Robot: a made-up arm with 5 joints.
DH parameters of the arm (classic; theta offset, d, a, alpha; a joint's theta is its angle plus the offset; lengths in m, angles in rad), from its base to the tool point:
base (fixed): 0 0 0 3.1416
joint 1: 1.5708 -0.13 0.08 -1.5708
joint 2: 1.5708 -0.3 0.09 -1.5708
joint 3: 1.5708 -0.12 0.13 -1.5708
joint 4: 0 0.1 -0.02 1.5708
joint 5: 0 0.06 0.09 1.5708
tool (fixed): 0 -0.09 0 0
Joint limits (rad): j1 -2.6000..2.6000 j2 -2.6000..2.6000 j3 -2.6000..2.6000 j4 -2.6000..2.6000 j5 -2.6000..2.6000
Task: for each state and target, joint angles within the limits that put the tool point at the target. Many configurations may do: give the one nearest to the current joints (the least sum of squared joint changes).
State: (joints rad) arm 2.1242 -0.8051 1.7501 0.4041 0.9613
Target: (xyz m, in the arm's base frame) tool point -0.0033 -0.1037 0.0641
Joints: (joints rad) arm 1.6195 -1.4295 1.3798 0.6055 0.8621
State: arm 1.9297 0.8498 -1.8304 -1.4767 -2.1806
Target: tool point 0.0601 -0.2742 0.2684
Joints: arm 1.4959 1.1359 -1.6532 -1.3619 -1.9262
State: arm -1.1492 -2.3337 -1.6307 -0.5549 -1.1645
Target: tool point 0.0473 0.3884 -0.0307
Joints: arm -2.0412 -2.3513 -1.5895 -1.0413 -1.3959
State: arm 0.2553 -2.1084 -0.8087 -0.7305 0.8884
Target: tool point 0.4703 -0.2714 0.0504
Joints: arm 0.3857 -2.0658 -0.9457 -0.6015 0.6573
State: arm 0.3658 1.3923 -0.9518 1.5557 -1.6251
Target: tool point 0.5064 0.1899 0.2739
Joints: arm -0.0929 1.7660 -0.7304 1.0836 -0.9949
